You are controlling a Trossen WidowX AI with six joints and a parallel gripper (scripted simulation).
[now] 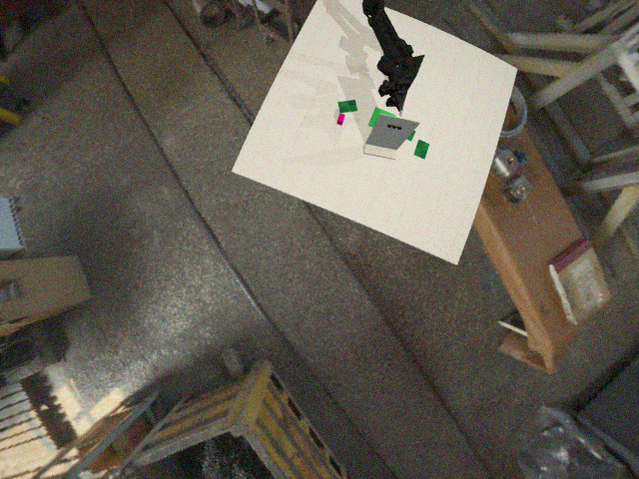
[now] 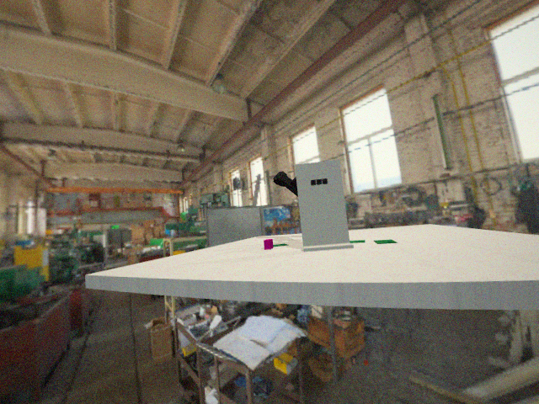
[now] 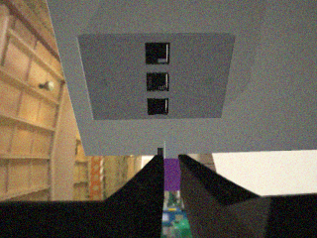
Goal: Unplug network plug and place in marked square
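Now: the bright green square 24 cm below my gripper tip, 6 cm behind it and 5 cm to the right of it. Round my gripper tip: grey panel 9 cm below, 9 cm ahead, 1 cm to the left; then purple plug right at my gripper tip.
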